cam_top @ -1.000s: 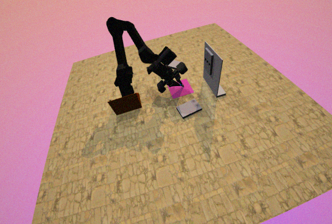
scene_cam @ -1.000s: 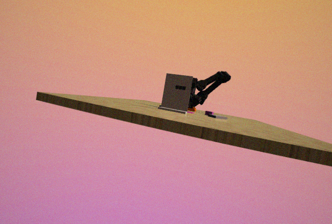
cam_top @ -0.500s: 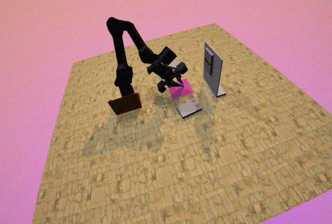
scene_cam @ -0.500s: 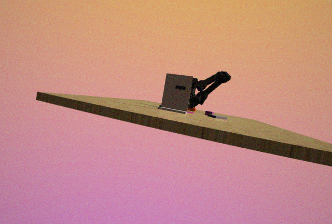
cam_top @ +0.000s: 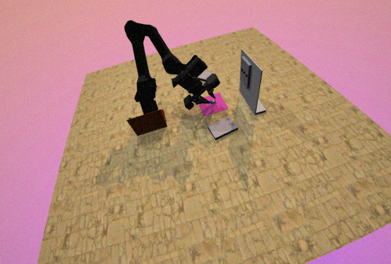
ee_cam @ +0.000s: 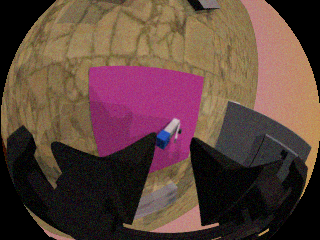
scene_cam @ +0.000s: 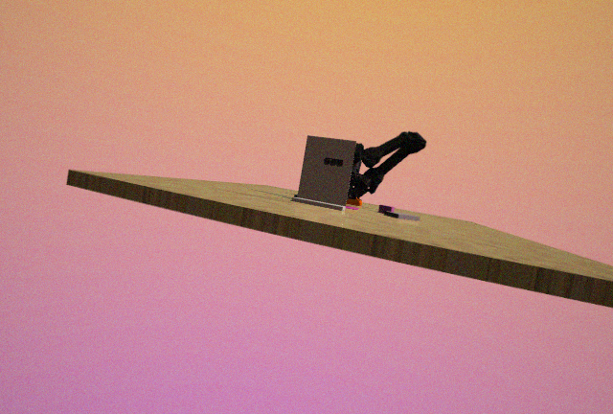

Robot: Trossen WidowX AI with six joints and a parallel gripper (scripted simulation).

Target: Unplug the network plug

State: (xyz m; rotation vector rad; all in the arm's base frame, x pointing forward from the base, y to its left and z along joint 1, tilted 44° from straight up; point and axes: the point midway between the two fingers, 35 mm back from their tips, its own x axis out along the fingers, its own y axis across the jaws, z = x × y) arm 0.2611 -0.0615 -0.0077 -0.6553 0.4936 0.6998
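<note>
Now: gripper tip 10 mm short of the network plug and 10 mm above it. Round my gripper tip: magenta marked square: 20 mm below; then grey upright panel: 150 mm ahead, 70 mm to the right, 80 mm above.
</note>
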